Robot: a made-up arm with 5 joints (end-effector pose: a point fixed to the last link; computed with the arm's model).
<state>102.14 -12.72 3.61 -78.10 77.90</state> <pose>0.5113 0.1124 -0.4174 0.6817 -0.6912 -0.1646 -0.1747</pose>
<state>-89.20 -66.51 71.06 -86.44 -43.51</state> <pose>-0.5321 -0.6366 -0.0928 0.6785 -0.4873 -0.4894 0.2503</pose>
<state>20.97 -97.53 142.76 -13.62 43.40</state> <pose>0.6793 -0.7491 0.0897 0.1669 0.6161 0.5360 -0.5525</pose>
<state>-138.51 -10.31 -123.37 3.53 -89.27</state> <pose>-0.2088 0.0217 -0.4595 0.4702 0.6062 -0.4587 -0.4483</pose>
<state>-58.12 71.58 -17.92 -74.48 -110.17</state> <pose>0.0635 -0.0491 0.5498 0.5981 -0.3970 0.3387 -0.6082</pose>
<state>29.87 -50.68 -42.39 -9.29 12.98</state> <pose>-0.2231 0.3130 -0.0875 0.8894 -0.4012 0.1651 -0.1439</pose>
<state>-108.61 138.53 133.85 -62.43 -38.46</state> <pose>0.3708 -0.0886 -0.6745 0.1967 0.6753 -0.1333 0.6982</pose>
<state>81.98 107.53 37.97 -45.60 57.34</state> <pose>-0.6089 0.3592 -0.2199 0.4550 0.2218 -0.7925 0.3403</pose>
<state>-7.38 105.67 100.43 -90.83 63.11</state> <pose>0.5758 0.5466 0.5295 0.9335 0.1075 0.1110 -0.3236</pose>
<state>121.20 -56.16 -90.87 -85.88 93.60</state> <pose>-0.0751 0.5491 -0.0180 0.8434 -0.2305 0.4488 0.1847</pose>
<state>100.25 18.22 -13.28 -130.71 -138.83</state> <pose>0.1228 0.2155 -0.4049 0.3937 -0.1617 0.7176 0.5512</pose>
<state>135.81 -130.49 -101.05 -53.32 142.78</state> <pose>0.1680 0.1363 0.6634 0.9054 0.2997 -0.1176 0.2766</pose>
